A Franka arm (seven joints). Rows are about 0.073 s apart.
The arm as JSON. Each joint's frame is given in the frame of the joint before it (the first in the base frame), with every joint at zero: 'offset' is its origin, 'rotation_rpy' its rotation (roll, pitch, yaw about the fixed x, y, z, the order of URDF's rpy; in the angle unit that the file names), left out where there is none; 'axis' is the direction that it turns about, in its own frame. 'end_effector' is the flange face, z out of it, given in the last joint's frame.
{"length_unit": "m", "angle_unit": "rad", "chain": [
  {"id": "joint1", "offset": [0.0, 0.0, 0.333], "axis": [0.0, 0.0, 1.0]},
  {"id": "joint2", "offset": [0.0, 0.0, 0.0], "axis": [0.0, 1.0, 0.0]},
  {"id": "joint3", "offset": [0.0, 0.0, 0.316], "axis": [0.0, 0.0, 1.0]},
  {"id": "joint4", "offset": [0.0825, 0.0, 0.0], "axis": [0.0, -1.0, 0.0]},
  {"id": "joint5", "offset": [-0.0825, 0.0, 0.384], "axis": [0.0, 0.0, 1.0]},
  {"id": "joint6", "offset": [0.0, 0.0, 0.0], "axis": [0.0, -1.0, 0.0]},
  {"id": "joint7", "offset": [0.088, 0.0, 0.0], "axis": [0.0, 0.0, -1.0]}
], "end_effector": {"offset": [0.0, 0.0, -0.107], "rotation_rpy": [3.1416, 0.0, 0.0]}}
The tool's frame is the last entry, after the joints.
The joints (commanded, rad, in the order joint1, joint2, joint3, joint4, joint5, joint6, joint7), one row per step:
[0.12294, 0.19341, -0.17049, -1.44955, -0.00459, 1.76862, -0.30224]
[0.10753, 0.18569, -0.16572, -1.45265, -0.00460, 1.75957, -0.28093]
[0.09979, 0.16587, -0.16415, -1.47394, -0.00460, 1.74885, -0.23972]
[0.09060, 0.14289, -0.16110, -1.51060, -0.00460, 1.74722, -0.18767]
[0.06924, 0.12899, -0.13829, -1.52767, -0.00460, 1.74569, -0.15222]
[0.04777, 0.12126, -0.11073, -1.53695, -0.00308, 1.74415, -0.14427]
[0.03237, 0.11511, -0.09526, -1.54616, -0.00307, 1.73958, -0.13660]
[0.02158, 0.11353, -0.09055, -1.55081, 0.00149, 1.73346, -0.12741]
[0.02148, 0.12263, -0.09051, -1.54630, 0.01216, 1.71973, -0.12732]
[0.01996, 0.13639, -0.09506, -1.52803, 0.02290, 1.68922, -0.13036]
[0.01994, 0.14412, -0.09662, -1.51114, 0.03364, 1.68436, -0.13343]
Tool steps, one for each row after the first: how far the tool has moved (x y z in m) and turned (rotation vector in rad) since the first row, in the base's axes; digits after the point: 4 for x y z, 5 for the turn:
[-0.0032, -0.0072, 0.0023, 0.00501, 0.00367, -0.03228]
[-0.0103, -0.0119, 0.0030, 0.01387, 0.01430, -0.08035]
[-0.0182, -0.0167, -0.0010, 0.02417, 0.02780, -0.13926]
[-0.0225, -0.0172, -0.0013, 0.03305, 0.03184, -0.17362]
[-0.0248, -0.0145, -0.0016, 0.03961, 0.03536, -0.17591]
[-0.0273, -0.0150, -0.0029, 0.04264, 0.04303, -0.18386]
[-0.0288, -0.0184, -0.0048, 0.04866, 0.05201, -0.19972]
[-0.0276, -0.0173, -0.0094, 0.05795, 0.07058, -0.20105]
[-0.0265, -0.0195, -0.0117, 0.06611, 0.09663, -0.20506]
[-0.0241, -0.0192, -0.0086, 0.07587, 0.09251, -0.20359]

